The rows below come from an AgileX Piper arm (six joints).
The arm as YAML. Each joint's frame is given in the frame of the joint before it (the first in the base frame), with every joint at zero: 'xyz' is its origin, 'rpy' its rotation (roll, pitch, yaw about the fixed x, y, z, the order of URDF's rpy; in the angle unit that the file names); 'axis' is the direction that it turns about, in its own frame. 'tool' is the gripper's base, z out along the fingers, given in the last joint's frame.
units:
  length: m
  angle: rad
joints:
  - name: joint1
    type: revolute
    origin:
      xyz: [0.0, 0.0, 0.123]
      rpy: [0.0, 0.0, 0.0]
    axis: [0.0, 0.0, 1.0]
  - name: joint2
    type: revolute
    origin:
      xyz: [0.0, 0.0, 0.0]
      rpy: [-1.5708, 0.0, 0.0]
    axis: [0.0, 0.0, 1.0]
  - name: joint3
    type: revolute
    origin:
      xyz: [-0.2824, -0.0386, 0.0]
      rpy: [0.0, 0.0, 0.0]
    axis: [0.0, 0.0, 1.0]
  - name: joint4
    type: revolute
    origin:
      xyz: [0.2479, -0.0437, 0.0]
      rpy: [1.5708, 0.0, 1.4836]
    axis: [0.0, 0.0, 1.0]
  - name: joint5
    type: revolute
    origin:
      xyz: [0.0, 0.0, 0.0]
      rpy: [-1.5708, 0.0, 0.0]
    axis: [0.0, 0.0, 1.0]
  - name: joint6
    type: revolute
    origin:
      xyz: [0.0, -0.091, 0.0]
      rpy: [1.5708, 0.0, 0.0]
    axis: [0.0, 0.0, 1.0]
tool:
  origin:
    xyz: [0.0, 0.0, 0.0]
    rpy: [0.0, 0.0, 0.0]
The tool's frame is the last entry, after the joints.
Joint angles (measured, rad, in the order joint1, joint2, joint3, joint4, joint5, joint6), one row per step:
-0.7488 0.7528 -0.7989 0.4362 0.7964 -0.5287
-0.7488 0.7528 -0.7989 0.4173 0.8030 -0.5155
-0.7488 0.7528 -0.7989 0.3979 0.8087 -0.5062
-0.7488 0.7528 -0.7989 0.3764 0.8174 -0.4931
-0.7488 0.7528 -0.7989 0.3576 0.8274 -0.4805
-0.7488 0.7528 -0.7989 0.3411 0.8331 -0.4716
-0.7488 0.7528 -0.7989 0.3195 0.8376 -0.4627
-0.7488 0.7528 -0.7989 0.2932 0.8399 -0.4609
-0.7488 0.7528 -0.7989 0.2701 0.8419 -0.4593
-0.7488 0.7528 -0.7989 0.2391 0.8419 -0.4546
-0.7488 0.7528 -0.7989 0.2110 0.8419 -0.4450
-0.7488 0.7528 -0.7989 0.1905 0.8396 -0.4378
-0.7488 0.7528 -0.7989 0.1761 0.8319 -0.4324
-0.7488 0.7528 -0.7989 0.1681 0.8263 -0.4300
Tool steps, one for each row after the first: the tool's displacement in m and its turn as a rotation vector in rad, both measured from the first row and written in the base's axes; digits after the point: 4 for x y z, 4 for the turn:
-0.0009 -0.0005 -0.0009 0.0003 0.0133 -0.0071
-0.0018 -0.0011 -0.0018 -0.0034 0.0274 -0.0127
-0.0028 -0.0016 -0.0029 -0.0040 0.0439 -0.0199
-0.0039 -0.0019 -0.0040 -0.0023 0.0597 -0.0261
-0.0047 -0.0024 -0.0048 -0.0044 0.0719 -0.0318
-0.0057 -0.0032 -0.0056 -0.0109 0.0866 -0.0388
-0.0069 -0.0044 -0.0062 -0.0275 0.1051 -0.0433
-0.0079 -0.0054 -0.0068 -0.0420 0.1213 -0.0473
-0.0093 -0.0069 -0.0073 -0.0613 0.1401 -0.0552
-0.0105 -0.0083 -0.0077 -0.0750 0.1552 -0.0655
-0.0113 -0.0095 -0.0079 -0.0864 0.1644 -0.0738
-0.0117 -0.0106 -0.0075 -0.0978 0.1660 -0.0814
-0.0118 -0.0112 -0.0072 -0.1054 0.1661 -0.0856

